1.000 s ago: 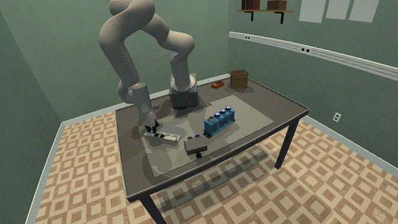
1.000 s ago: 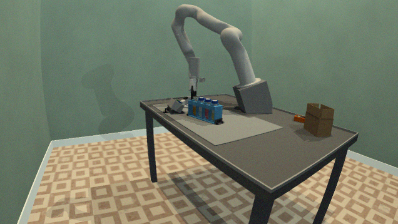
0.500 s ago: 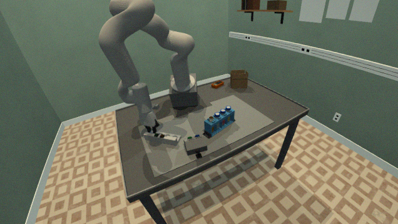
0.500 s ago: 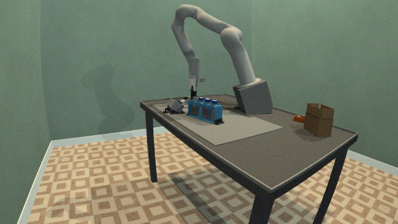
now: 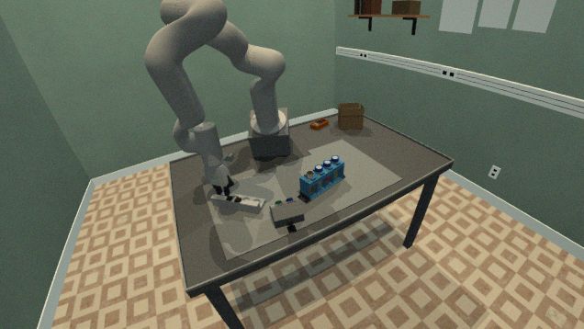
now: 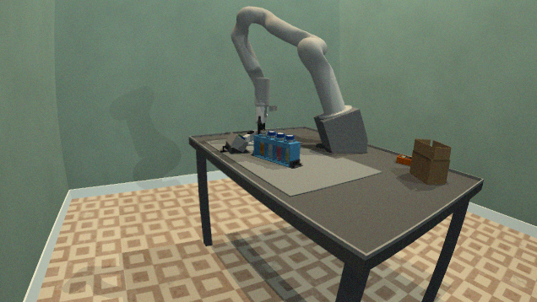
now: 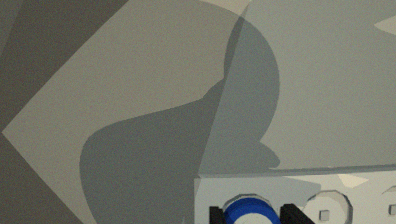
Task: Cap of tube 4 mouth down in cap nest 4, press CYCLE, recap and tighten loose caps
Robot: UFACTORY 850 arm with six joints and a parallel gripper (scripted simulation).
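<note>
The blue key is 240 mm ahead of my hand, 200 mm to the left of it and 20 mm above it. Round my hand: blue cap marked 4 (20 mm below); then green key (230 mm ahead, 150 mm to the left, 20 mm above); then grey key housing (250 mm ahead, 170 mm to the left, 10 mm above).
</note>
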